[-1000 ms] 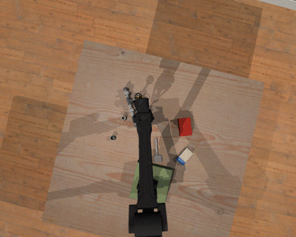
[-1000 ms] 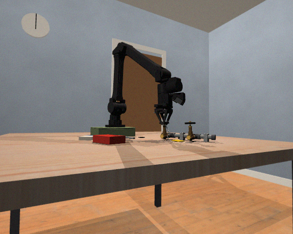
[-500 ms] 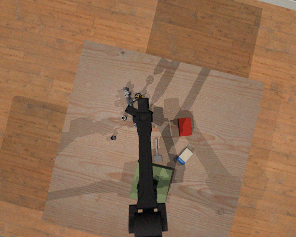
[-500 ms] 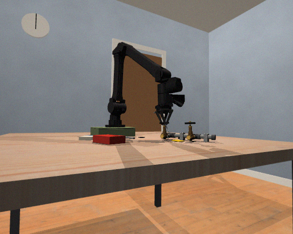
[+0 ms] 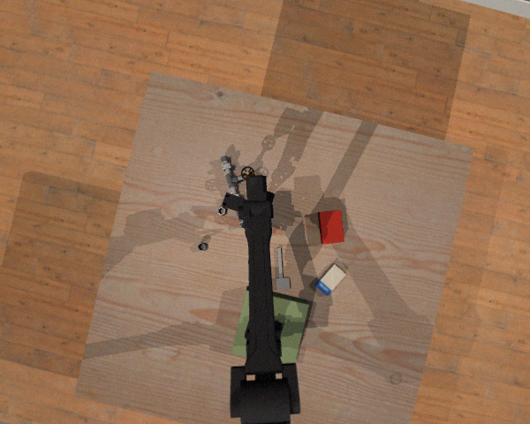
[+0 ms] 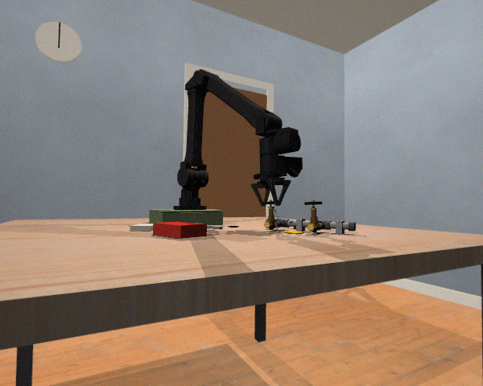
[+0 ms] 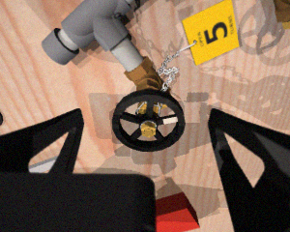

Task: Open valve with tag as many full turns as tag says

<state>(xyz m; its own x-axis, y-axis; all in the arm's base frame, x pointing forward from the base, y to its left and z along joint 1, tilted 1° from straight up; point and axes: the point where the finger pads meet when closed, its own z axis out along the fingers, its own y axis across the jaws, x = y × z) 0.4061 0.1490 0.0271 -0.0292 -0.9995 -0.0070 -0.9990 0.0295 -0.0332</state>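
My gripper is now 8 cm above the yellow tag, 6 cm short of it and 4 cm to the right of it. From my hand the other things lie so: grey tool 20 cm behind, 16 cm to the right, 8 cm below; red block 28 cm to the right, 7 cm below, 2 cm ahead.
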